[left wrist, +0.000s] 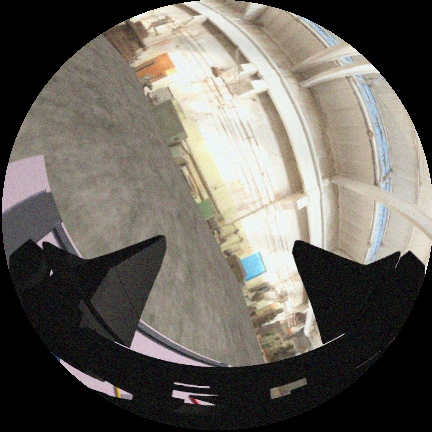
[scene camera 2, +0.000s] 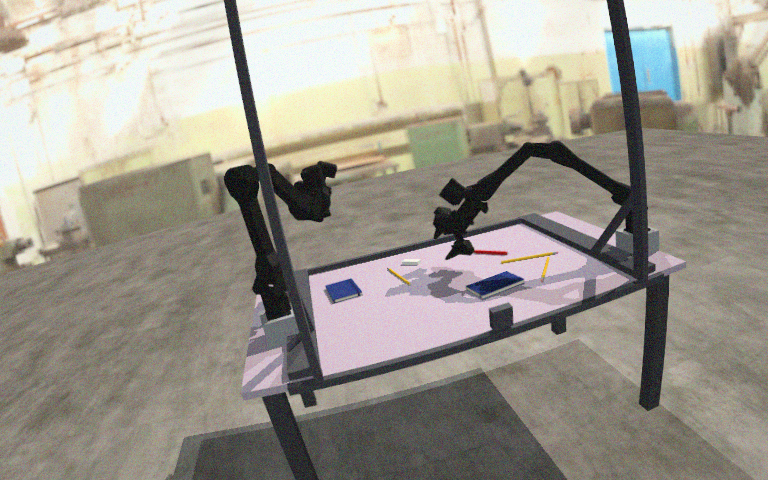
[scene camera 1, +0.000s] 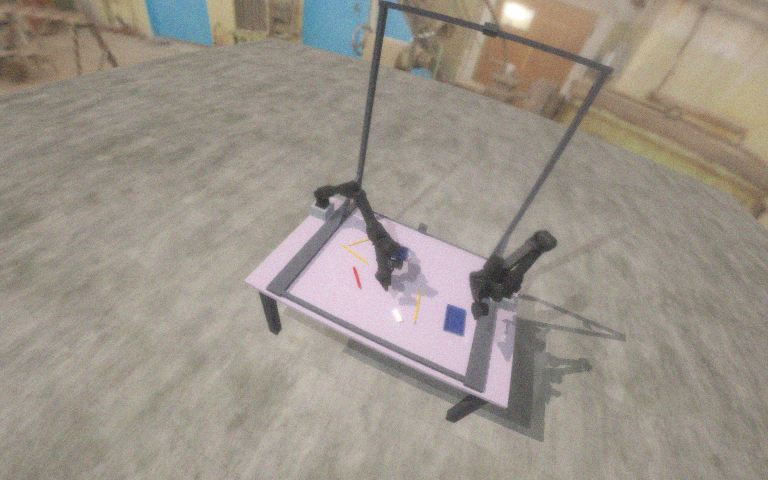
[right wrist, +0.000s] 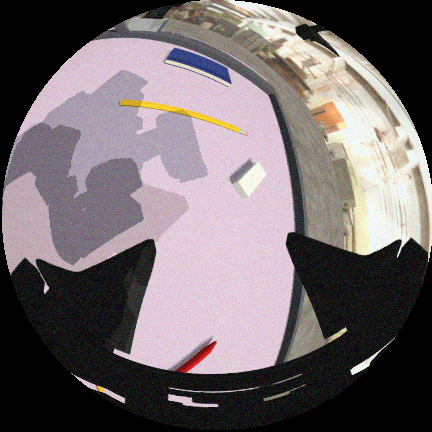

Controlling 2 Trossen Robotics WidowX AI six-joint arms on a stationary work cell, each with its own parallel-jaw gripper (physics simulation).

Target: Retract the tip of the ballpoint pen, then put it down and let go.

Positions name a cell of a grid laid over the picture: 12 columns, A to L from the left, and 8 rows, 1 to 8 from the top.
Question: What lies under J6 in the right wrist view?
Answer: My right gripper.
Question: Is my left gripper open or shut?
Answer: Open.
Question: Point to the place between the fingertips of my left gripper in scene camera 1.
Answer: At H6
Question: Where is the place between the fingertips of my left gripper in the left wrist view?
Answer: G5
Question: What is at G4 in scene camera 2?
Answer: My right gripper.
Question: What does my left gripper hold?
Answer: Nothing.
